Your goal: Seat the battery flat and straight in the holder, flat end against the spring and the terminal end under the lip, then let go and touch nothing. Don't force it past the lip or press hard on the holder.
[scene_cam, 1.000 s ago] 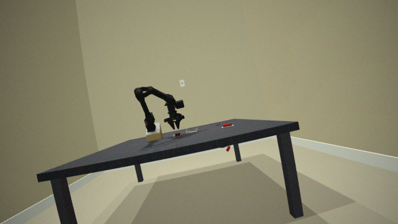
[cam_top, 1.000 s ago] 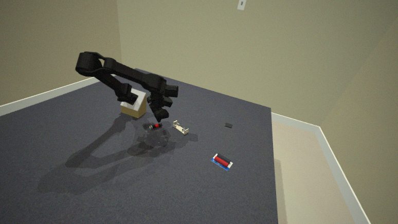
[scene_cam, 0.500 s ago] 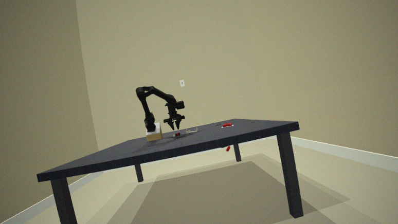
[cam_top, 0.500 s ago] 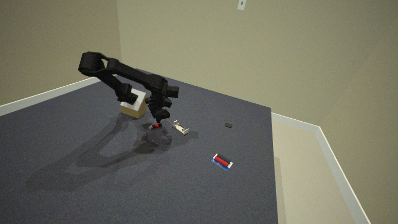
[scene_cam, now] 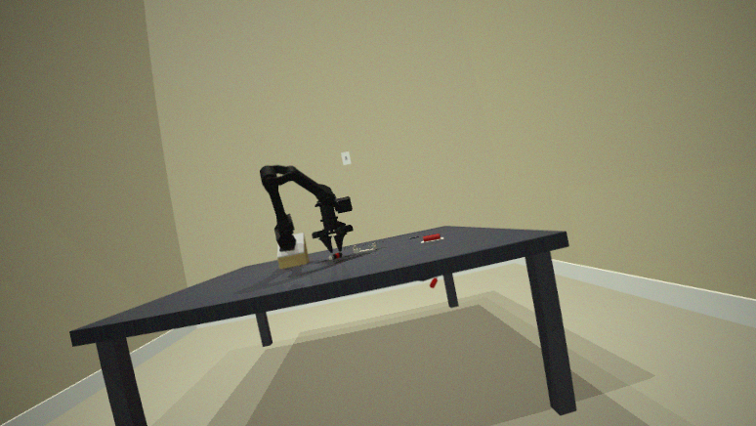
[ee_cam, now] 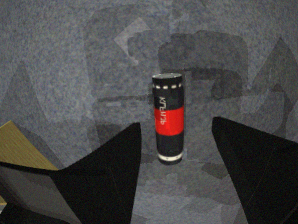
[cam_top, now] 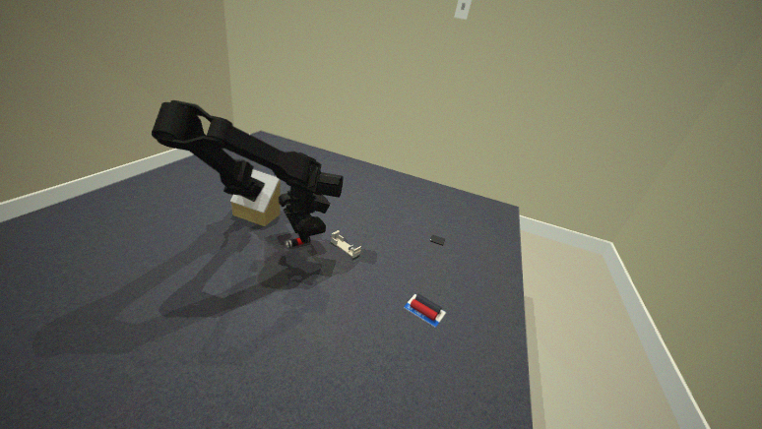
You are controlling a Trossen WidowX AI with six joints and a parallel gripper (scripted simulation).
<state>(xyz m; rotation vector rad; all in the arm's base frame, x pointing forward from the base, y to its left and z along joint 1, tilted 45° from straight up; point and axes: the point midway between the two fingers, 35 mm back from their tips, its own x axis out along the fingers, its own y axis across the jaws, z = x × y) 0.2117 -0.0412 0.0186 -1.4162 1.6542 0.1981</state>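
Right now the battery is 2 cm below my gripper tip. From my gripper tip the other things lie so: black piece 35 cm ahead, 28 cm to the left, 2 cm below; screwdriver 39 cm ahead, 22 cm below, 8 cm to the left.
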